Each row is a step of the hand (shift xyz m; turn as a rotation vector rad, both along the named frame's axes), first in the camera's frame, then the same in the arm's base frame.
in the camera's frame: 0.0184 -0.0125 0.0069 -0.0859 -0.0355 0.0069
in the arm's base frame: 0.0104 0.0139 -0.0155 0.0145 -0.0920 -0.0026
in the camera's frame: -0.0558 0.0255 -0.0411 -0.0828 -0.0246 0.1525
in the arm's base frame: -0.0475 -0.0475 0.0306 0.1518 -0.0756 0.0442
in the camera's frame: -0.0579 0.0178 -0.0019 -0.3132 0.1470 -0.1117
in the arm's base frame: -0.0078 -0.0492 0.0345 -0.1533 -0.2572 0.2062
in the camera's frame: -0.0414 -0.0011 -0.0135 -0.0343 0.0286 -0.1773
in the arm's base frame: -0.0135 -0.0404 0.0089 -0.1791 -0.0356 -0.0090
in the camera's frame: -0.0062 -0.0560 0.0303 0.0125 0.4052 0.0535
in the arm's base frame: 0.0441 -0.0216 -0.0410 -0.0571 0.1443 0.3783
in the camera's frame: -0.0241 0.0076 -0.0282 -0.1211 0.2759 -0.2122
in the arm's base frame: -0.0297 -0.0223 0.0074 -0.2809 -0.0415 0.2349
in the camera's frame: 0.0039 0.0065 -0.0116 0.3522 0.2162 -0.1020
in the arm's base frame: -0.0128 0.0050 0.0016 -0.1493 0.3947 0.0557
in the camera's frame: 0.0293 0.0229 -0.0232 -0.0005 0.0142 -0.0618
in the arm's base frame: -0.0279 0.0334 0.0053 -0.0633 -0.0002 -0.0030
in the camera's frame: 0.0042 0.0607 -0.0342 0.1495 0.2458 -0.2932
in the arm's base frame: -0.0492 0.0209 0.0449 -0.3454 0.1992 0.0986
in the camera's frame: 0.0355 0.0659 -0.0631 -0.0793 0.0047 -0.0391
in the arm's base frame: -0.0778 0.0502 0.0320 -0.0405 -0.0762 0.0198
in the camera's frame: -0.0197 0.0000 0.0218 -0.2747 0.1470 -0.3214
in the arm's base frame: 0.0206 -0.0171 0.0121 -0.3545 -0.2353 0.1391
